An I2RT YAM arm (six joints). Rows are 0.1 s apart.
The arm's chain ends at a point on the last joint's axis. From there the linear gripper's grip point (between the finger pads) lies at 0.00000 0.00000 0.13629 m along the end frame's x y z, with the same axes.
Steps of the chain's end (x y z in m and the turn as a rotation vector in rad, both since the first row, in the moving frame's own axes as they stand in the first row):
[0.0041, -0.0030, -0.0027, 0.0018, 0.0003, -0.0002]
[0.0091, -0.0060, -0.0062, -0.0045, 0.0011, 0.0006]
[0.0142, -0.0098, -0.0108, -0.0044, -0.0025, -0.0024]
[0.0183, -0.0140, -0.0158, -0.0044, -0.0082, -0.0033]
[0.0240, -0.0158, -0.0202, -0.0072, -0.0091, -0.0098]
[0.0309, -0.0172, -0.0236, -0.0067, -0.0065, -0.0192]
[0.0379, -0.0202, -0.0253, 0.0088, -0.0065, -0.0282]
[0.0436, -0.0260, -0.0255, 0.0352, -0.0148, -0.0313]
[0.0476, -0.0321, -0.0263, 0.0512, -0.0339, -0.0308]
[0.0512, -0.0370, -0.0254, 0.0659, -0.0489, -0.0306]
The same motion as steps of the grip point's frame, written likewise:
[0.0041, -0.0032, -0.0027, 0.0018, 0.0003, -0.0002]
[0.0092, -0.0054, -0.0062, -0.0045, 0.0011, 0.0006]
[0.0139, -0.0092, -0.0108, -0.0044, -0.0025, -0.0024]
[0.0172, -0.0134, -0.0158, -0.0044, -0.0082, -0.0033]
[0.0228, -0.0148, -0.0202, -0.0072, -0.0091, -0.0098]
[0.0300, -0.0163, -0.0236, -0.0067, -0.0065, -0.0192]
[0.0370, -0.0214, -0.0253, 0.0088, -0.0065, -0.0282]
[0.0415, -0.0308, -0.0256, 0.0352, -0.0148, -0.0313]
[0.0429, -0.0390, -0.0266, 0.0512, -0.0339, -0.0308]
[0.0444, -0.0459, -0.0259, 0.0659, -0.0489, -0.0306]

